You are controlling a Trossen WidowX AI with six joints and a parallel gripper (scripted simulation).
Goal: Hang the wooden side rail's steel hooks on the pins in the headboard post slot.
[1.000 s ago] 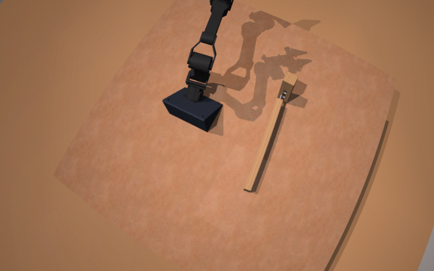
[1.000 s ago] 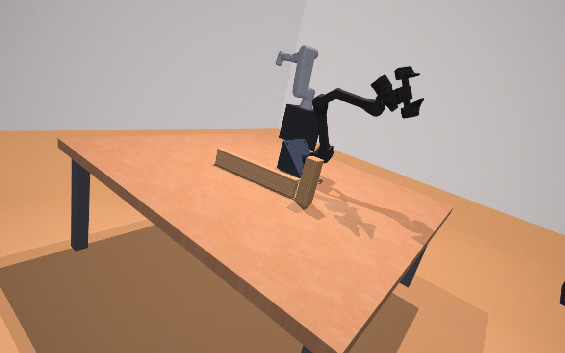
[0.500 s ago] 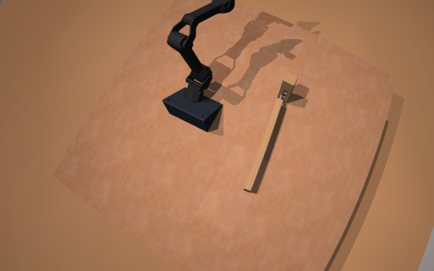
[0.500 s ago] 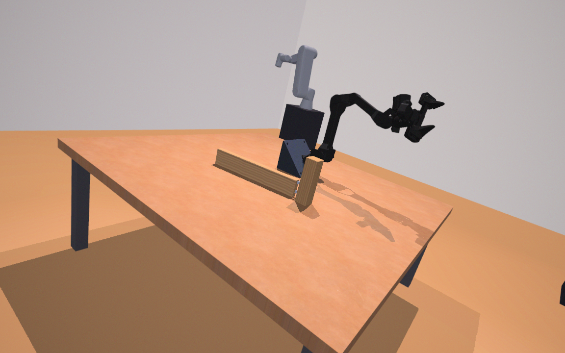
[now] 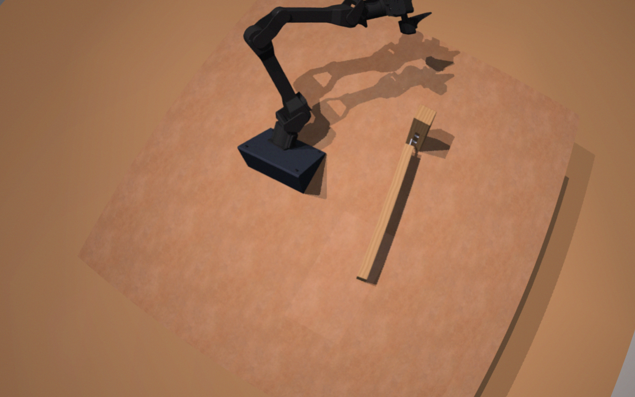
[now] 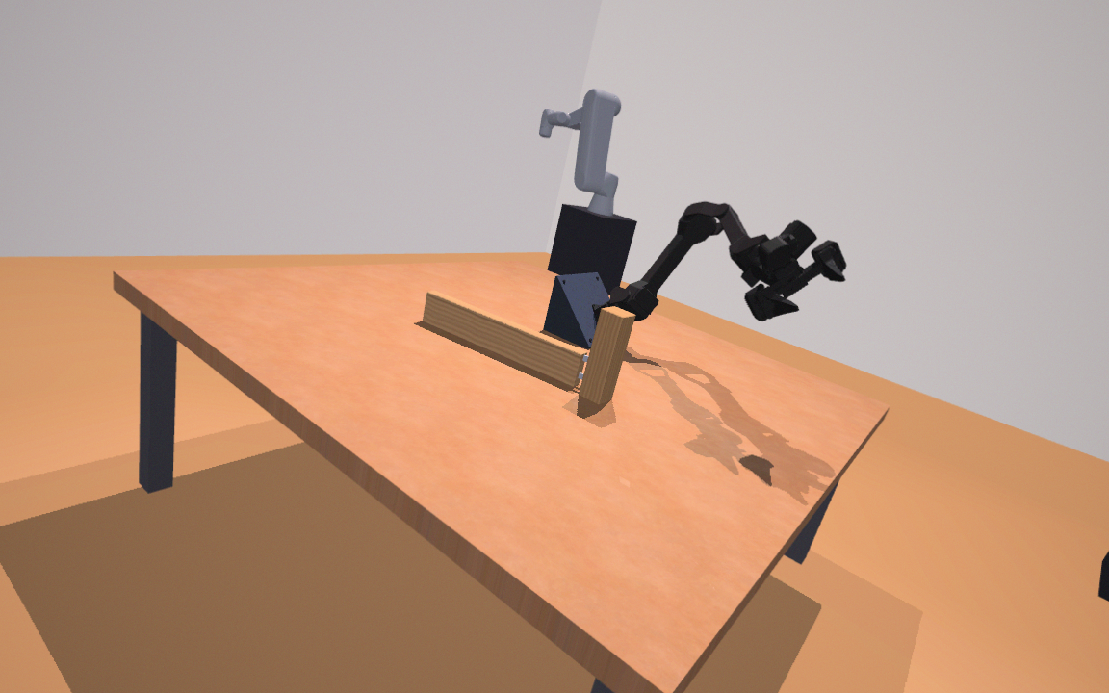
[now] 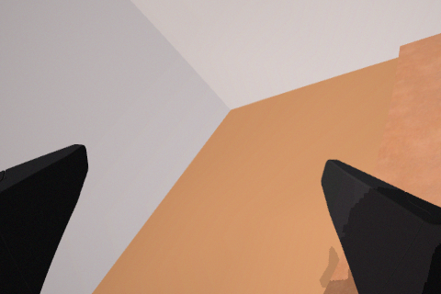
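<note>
Now: the wooden headboard post 28 cm to the right of my gripper tip, 22 cm below it and 17 cm ahead of it.
</note>
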